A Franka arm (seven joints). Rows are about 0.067 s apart.
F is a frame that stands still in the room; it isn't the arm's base.
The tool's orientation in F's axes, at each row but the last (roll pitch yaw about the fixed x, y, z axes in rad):
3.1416 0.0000 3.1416
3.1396 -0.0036 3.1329
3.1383 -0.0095 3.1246
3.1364 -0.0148 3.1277
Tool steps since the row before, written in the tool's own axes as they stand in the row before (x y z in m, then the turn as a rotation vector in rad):
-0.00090 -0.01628 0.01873 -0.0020 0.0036 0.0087
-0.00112 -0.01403 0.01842 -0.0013 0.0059 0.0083
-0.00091 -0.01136 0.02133 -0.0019 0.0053 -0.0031
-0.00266 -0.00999 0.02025 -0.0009 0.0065 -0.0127
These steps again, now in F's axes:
0.00090 -0.01628 -0.01873 0.0020 0.0036 -0.0087
0.00093 -0.01400 -0.01845 0.0013 0.0059 -0.0083
0.00052 -0.01130 -0.02137 0.0020 0.0053 0.0031
0.00222 -0.00992 -0.02034 0.0012 0.0064 0.0127

